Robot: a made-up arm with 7 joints.
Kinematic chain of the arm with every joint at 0, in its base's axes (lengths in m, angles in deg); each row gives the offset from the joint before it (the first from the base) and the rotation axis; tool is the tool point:
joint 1: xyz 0 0 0.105 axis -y
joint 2: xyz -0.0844 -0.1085 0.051 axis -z
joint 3: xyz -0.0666 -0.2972 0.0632 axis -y
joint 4: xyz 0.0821 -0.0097 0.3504 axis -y
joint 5: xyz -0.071 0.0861 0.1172 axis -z
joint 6: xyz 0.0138 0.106 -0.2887 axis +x
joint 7: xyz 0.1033 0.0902 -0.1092 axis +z
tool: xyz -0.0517 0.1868 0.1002
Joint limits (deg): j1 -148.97..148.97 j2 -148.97..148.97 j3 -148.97..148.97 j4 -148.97..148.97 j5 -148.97..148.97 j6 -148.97..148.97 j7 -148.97..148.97
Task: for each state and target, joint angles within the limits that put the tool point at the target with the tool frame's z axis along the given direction. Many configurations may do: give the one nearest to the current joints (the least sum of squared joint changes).
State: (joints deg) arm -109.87 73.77 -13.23 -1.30 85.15 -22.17 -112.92
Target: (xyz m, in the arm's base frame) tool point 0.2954 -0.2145 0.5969 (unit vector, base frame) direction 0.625 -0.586 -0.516
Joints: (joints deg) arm -95.09 74.08 27.69 -33.81 65.47 -42.45 -124.75
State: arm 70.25 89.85 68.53 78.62 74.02 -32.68 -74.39
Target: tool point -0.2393 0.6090 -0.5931 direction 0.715 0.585 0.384
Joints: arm 113.84 88.29 85.34 122.48 84.90 -63.68 -52.68
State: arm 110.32 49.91 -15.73 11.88 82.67 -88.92 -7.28
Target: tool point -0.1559 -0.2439 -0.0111 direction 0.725 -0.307 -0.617
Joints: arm 56.79 35.58 -53.89 14.55 115.73 -132.72 39.41
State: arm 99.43 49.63 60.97 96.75 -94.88 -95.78 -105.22
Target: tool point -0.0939 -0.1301 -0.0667 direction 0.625 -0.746 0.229
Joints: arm 120.03 48.91 58.64 57.19 -125.70 -98.78 -120.89
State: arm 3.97 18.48 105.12 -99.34 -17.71 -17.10 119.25
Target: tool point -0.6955 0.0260 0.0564 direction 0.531 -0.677 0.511
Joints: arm 7.89 27.39 93.41 -139.33 -39.93 25.21 148.97
